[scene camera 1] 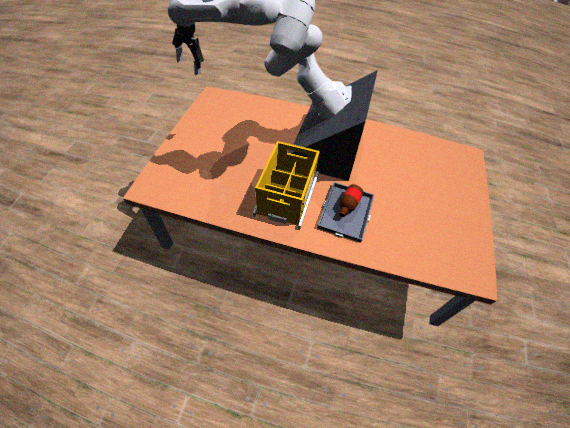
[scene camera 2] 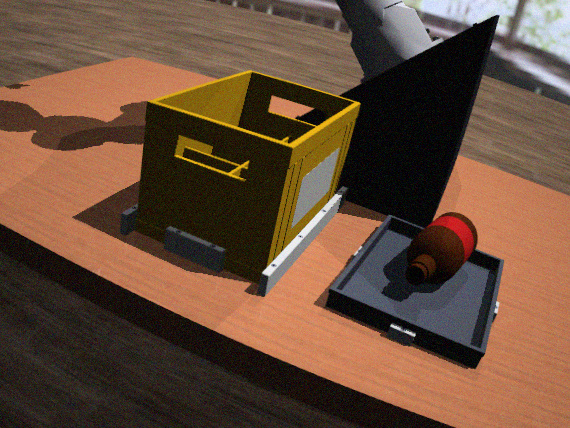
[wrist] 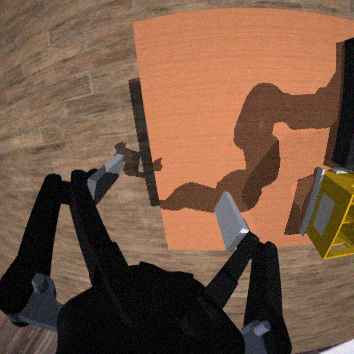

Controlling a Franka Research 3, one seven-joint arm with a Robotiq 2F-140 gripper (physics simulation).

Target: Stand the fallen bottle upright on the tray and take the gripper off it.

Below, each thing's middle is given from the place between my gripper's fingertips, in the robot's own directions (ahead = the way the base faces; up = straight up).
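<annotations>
Grey rail [scene camera 2: 270, 276]: my gripper 280 mm short of it, 670 mm to the right of it, 350 mm above it. Brown bottle [scene camera 2: 434, 256]: far ahead of my hand, well to the left of it, far below it.
</annotations>
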